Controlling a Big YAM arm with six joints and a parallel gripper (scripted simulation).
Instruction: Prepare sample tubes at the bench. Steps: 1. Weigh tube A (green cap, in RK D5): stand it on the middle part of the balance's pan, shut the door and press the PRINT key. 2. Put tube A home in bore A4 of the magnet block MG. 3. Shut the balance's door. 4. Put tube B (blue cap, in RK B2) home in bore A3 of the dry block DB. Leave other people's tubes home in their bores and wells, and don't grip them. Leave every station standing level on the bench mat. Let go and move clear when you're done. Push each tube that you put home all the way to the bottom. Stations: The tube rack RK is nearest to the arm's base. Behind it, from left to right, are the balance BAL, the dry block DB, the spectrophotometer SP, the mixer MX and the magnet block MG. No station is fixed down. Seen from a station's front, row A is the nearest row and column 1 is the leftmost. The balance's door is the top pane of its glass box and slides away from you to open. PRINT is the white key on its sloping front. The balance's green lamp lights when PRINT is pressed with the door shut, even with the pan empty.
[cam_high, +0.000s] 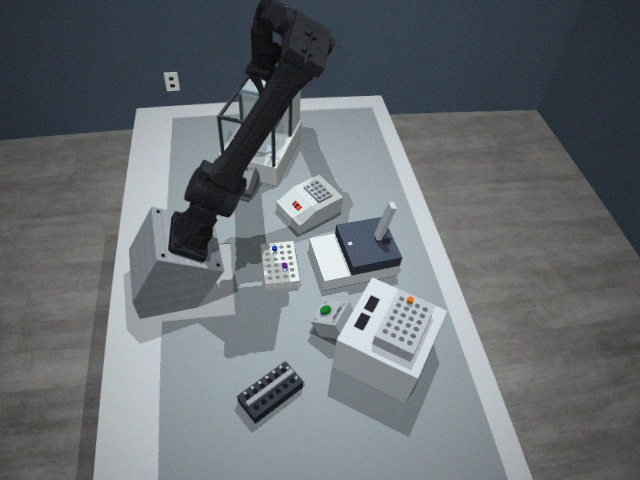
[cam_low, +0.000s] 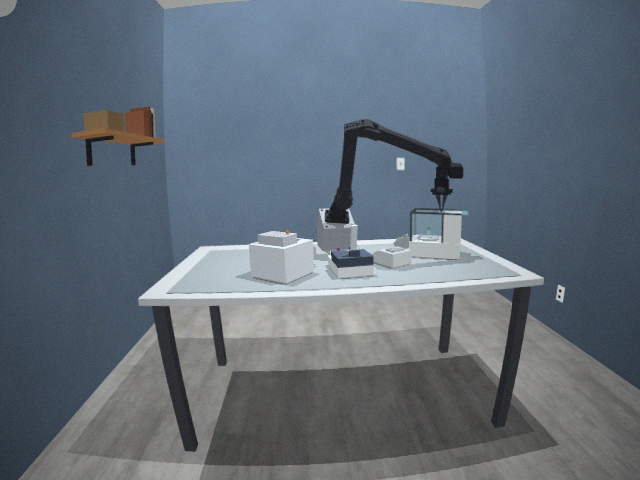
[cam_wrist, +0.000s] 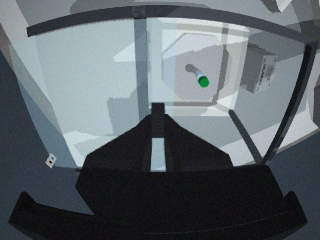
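My gripper is now 10 mm short of the balance door, 30 mm to the right of it and 10 mm above it. The rest, counted from my hand: white tube rack (30 mm ahead, 470 mm to the right, 210 mm below); then dry block DB (120 mm ahead, 270 mm to the right, 190 mm below); then tube B (20 mm ahead, 440 mm to the right, 190 mm below).
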